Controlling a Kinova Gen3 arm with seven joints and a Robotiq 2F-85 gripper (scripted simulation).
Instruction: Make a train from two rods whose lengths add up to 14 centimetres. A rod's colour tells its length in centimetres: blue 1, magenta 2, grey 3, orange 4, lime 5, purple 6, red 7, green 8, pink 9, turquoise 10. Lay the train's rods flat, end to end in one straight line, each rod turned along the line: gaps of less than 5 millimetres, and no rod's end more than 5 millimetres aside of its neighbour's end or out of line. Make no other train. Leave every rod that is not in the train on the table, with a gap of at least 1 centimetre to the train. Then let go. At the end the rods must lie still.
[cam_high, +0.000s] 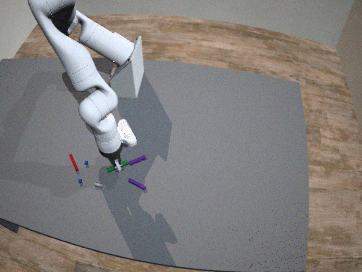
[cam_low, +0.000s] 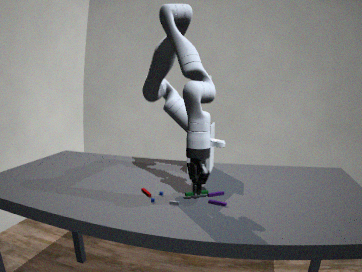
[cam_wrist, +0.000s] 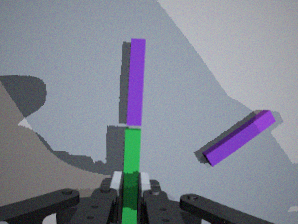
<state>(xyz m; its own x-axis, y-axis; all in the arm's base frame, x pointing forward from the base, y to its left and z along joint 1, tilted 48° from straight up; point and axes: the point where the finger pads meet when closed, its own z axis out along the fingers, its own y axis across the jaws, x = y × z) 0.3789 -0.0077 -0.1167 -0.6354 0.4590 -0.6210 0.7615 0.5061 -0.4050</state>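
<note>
Right now the green rod is 10 mm below my hand. Round my hand: red rod: 170 mm to the right, 30 mm below, 20 mm ahead; then grey rod: 80 mm ahead, 50 mm to the right, 30 mm below.
</note>
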